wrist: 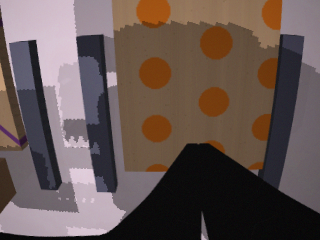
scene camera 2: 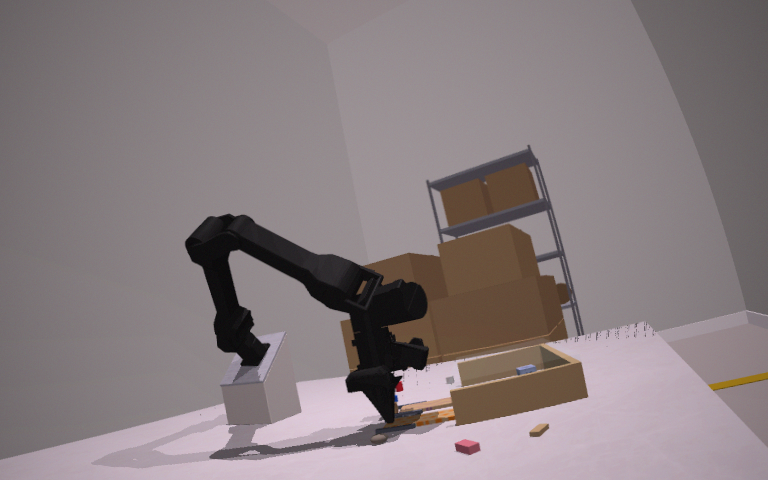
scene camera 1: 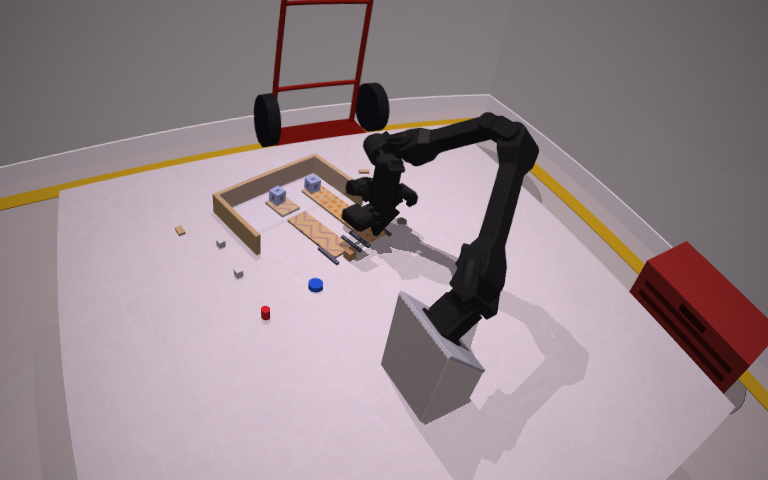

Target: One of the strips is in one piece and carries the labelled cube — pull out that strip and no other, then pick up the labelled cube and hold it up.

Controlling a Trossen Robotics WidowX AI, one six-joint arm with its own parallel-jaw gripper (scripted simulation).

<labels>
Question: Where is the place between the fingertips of my gripper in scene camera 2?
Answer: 390, 422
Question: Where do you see a wooden three-sided frame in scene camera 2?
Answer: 505, 381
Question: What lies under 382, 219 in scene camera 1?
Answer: My gripper.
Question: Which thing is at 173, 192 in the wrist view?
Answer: My gripper.
</labels>
